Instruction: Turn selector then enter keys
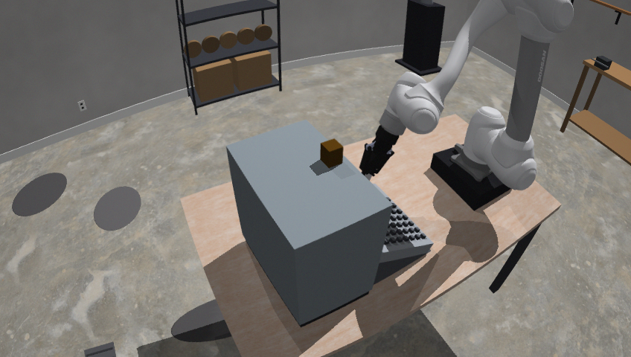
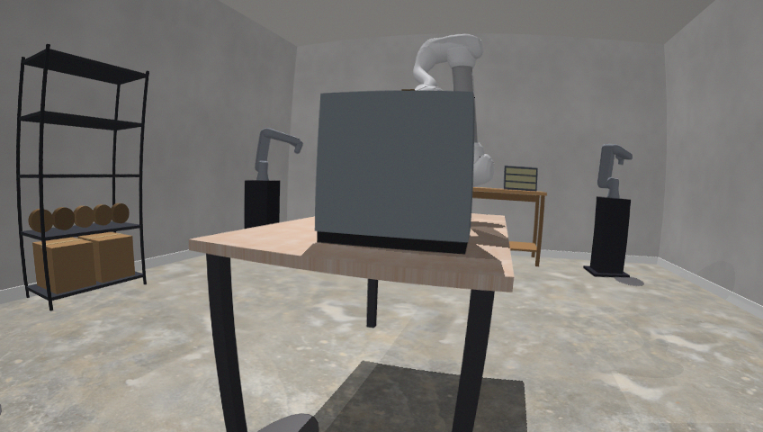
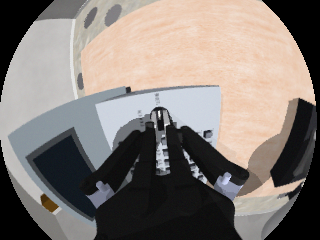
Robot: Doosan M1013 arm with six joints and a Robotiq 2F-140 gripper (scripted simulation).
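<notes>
Now: the black selector knob 2 cm below my hand, 1 cm to the right of it and 1 cm ahead of it. The rest, counted from my hand: keypad (11 cm to the left, 7 cm below, 4 cm ahead); key C3 (19 cm to the left, 5 cm ahead, 2 cm below).
</notes>
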